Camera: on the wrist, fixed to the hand. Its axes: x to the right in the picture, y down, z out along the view.
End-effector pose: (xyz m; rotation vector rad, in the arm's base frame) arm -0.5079 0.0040 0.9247 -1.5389 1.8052 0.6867
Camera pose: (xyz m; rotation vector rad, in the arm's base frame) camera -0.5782 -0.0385 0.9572 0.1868 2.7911 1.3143
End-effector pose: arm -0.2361 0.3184 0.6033 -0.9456 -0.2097 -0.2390
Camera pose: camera -0.2053 0.3002 0.5225 -0.9133 0.5896 1.1847
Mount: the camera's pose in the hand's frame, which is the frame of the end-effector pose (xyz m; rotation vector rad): 0.0087 0.0612 -0.0631 -0.0477 0.0315 1.5688
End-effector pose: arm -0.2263 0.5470 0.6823 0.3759 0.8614 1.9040
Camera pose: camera -0.3075 0.5123 0.6803 -0.9398 -0.3657 -2.5247
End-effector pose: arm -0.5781 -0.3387 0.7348 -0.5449 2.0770 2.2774
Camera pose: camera -0.5854 -0.4090 0.7878 -0.8023 -1.3812 -1.2704
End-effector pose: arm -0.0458 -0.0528 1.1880 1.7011 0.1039 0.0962
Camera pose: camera -0.0442 0.0023 1.2570 1.3570 -1.2102 1.2507
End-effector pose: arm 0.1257 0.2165 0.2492 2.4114 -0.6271 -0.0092
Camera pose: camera 0.1168 0.2078 0.3366 1.2884 -2.2089 0.6283
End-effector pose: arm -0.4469 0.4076 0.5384 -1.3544 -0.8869 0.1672
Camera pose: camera -0.3779 0.3797 0.4908 -1.8087 0.3879 1.3020
